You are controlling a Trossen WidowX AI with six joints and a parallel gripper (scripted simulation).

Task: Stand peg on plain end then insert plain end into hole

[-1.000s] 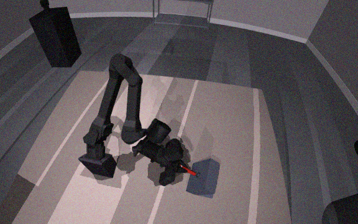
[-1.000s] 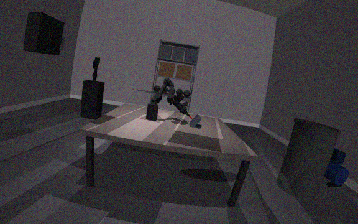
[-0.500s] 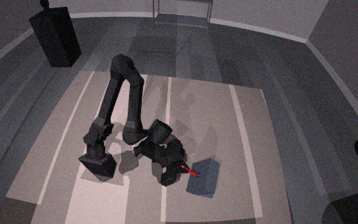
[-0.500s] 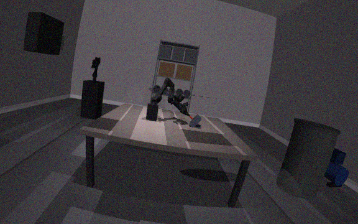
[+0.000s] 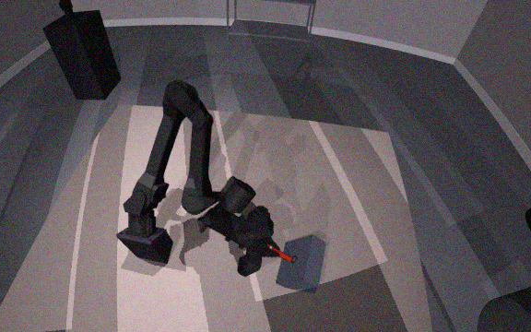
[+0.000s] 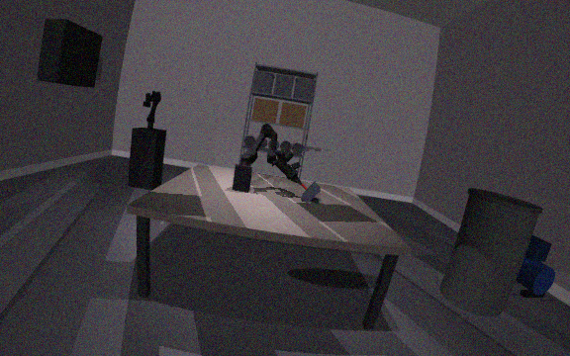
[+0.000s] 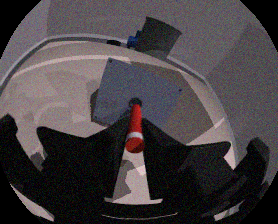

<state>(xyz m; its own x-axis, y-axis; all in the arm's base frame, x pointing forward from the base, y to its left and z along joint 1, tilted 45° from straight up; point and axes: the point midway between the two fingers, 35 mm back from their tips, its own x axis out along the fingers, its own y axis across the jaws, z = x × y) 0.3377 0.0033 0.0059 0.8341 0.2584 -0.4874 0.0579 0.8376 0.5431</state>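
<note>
Now: the sloped panel 70 mm ahead of my gripper tip, 10 mm to the right of it and 40 mm below it. The rest, counted from my gripper tip: red peg: 10 mm behind, 10 mm above.
</note>
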